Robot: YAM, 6 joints.
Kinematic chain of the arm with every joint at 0, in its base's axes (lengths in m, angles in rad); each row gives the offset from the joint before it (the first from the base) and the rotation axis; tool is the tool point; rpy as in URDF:
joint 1: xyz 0 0 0.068 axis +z
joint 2: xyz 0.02 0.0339 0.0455 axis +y
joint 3: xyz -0.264 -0.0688 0 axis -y
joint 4: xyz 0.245 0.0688 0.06 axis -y
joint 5: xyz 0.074 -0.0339 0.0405 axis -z
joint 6: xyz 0.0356 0 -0.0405 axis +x
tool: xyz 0 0 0 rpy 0 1.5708 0
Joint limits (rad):
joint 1: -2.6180..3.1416
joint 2: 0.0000..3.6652
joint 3: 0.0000..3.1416
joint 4: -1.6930..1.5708
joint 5: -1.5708..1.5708
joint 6: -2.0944..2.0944
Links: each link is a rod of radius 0.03 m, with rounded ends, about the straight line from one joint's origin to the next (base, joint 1, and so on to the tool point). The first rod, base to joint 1, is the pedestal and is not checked.
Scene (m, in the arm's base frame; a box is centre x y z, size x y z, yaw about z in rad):
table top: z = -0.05
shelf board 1: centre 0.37 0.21 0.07 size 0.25 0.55 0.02 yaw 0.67
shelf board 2: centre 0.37 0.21 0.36 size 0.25 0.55 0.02 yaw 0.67
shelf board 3: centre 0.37 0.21 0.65 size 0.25 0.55 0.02 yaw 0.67
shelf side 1: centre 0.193 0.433 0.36 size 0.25 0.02 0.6 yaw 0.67
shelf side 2: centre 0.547 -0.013 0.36 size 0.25 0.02 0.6 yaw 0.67
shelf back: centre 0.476 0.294 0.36 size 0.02 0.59 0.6 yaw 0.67
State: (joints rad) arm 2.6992 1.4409 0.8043 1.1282 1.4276 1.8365
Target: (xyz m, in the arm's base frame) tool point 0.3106 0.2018 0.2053
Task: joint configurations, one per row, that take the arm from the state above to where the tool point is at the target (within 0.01 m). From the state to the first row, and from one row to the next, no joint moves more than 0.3 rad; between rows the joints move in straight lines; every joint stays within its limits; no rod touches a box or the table.
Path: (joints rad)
1: 2.4328 1.4346 0.6729 1.0790 1.4431 1.8881
2: 2.1665 1.4283 0.5415 1.0298 1.4586 1.9397
3: 1.9001 1.4220 0.4101 0.9806 1.4741 1.9912
4: 1.6337 1.4157 0.2788 0.9314 1.4896 2.0428
5: 1.3674 1.4094 0.1474 0.8822 1.5051 2.0944
6: 1.1353 1.5657 0.4030 0.9397 1.4691 2.0084
7: 0.9031 1.7221 0.6587 0.9972 1.4331 1.9225
8: 0.6710 1.8784 0.9143 1.0547 1.3972 1.8365

